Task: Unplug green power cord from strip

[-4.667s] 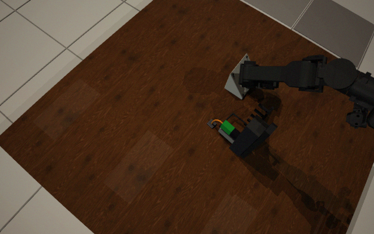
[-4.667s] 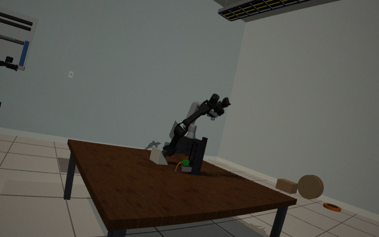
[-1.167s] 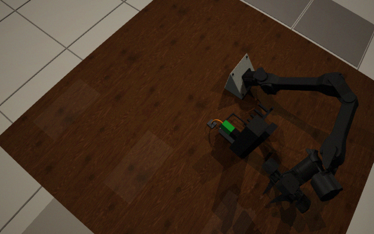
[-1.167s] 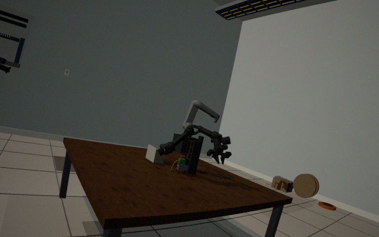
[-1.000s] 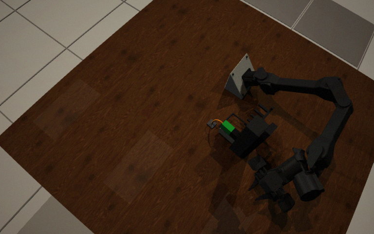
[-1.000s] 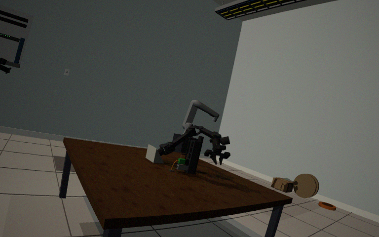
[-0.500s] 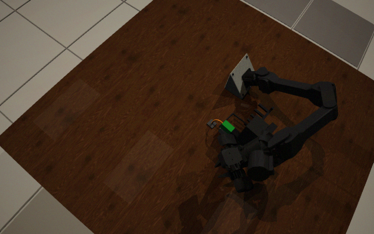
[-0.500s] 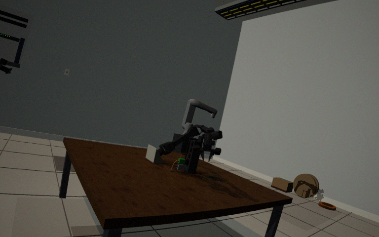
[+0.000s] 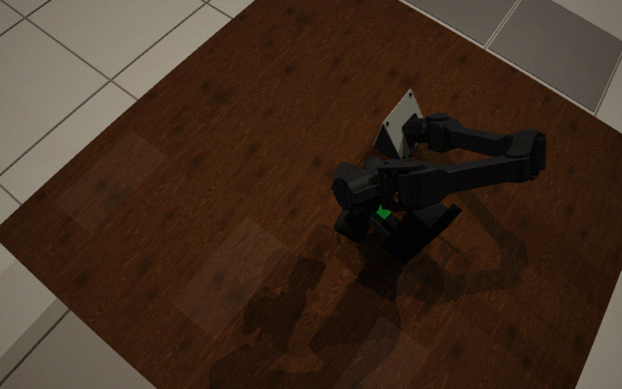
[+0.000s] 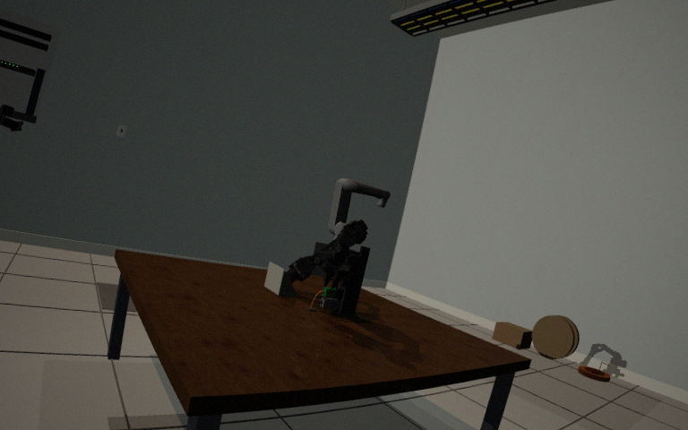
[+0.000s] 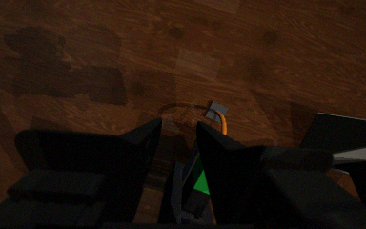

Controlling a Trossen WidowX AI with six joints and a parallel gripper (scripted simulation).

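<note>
The green plug lies 6 cm behind my gripper tip, 7 cm to the left of it and 2 cm below it. The rest, counted from my gripper tip: black power strip 5 cm behind, 14 cm to the left, 1 cm above.
</note>
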